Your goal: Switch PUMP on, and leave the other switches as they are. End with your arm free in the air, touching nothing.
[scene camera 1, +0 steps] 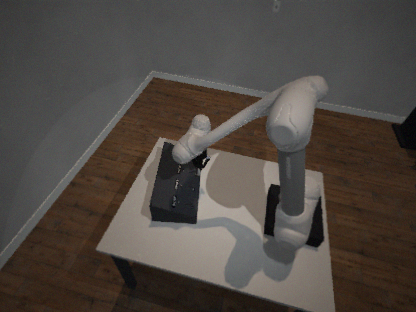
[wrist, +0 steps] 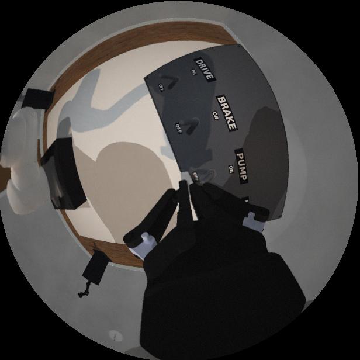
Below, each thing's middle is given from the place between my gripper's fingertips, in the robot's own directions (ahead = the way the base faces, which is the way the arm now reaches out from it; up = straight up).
Right now the dark switch panel [scene camera 1: 170, 194] is 12 cm ahead of my hand, 7 cm to the left of it and 2 cm below it.
